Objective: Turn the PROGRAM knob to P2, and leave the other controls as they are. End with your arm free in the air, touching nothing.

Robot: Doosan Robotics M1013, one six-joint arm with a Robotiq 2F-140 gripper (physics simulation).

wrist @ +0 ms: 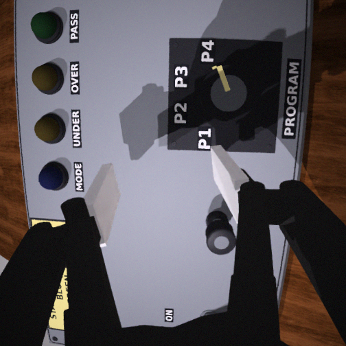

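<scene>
The PROGRAM knob is a round dark knob with a lighter grey top, on a black square plate at the upper right of the wrist view. Its yellow pointer line points toward the P4 label. The P3 label, the P2 label and the P1 label stand along the plate's left and lower part. My gripper is open with nothing between its fingers. In the view, it is below and left of the knob, apart from it. A shadow falls across the knob and plate.
A black round knob stands beside the right finger. Green, yellow and blue domes line the panel's left side. A yellow note is partly hidden at lower left. An ON label is near the bottom.
</scene>
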